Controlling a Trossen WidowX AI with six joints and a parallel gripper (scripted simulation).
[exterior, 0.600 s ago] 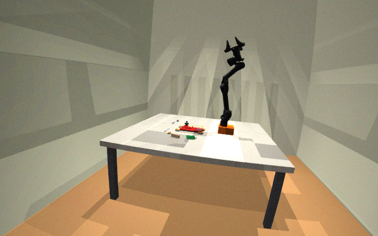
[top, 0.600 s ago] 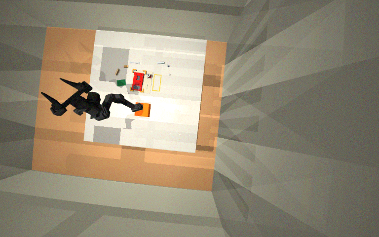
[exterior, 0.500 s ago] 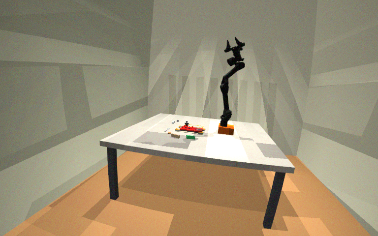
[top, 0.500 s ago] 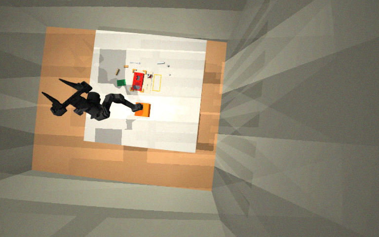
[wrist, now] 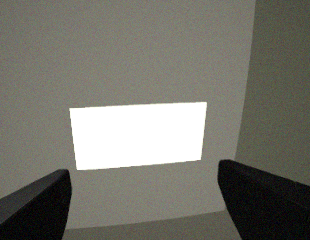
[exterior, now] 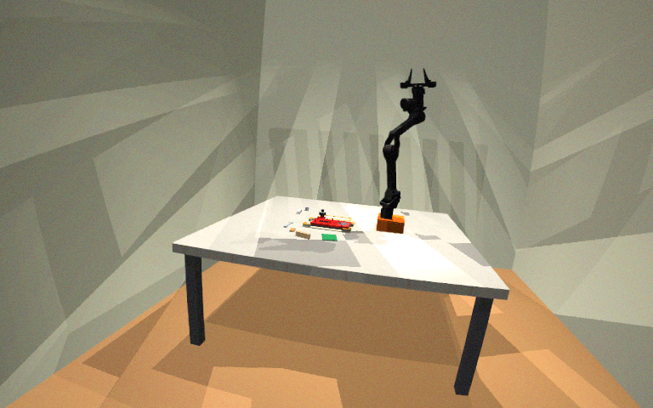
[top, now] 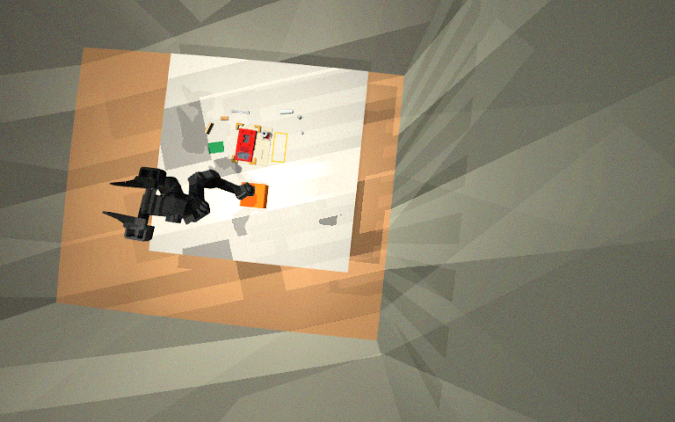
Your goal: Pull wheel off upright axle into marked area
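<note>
The upright axle is 84 cm below my gripper tip, 45 cm ahead of it and 1 cm to the right of it. Also, from my gripper tip: wheel: 83 cm below, 45 cm ahead, 1 cm to the right; then green patch: 87 cm below, 36 cm ahead, 31 cm to the left.
</note>
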